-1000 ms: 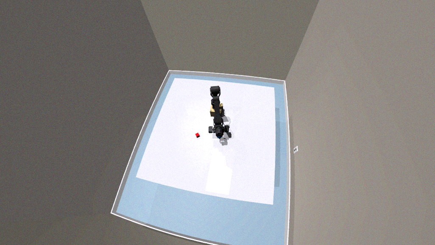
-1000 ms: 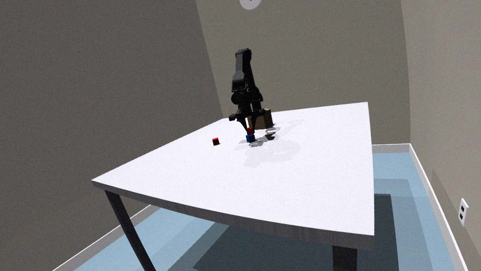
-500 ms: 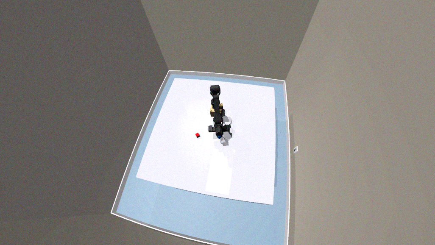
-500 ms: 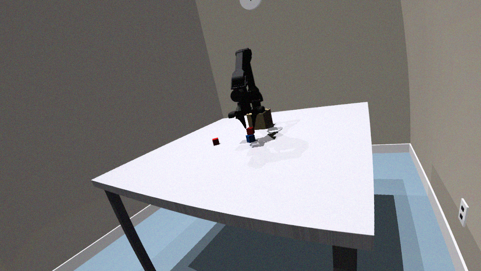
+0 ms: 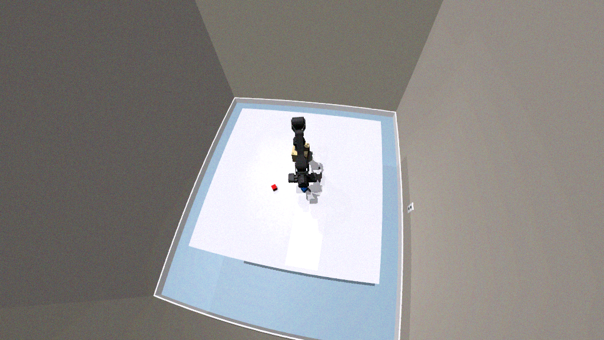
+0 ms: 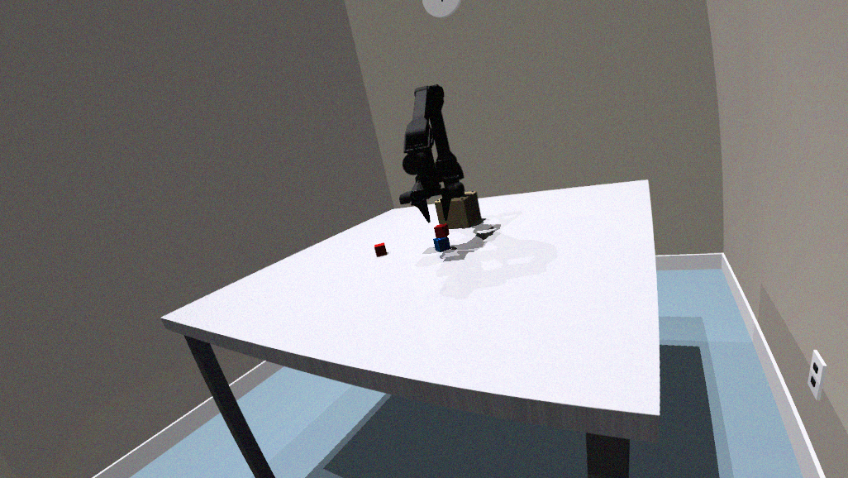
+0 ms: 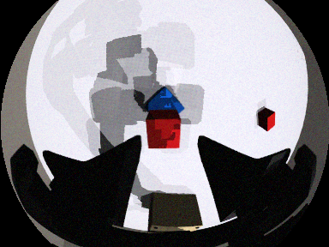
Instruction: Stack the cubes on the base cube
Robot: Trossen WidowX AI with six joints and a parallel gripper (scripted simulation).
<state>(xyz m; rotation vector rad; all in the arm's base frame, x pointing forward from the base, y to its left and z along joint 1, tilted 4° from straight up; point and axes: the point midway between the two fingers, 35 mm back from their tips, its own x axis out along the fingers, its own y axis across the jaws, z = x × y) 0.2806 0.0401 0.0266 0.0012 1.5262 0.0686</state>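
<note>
Now: the blue cube 2 cm ahead of my gripper tip, 1 cm to the left of it and 6 cm below it.
</note>
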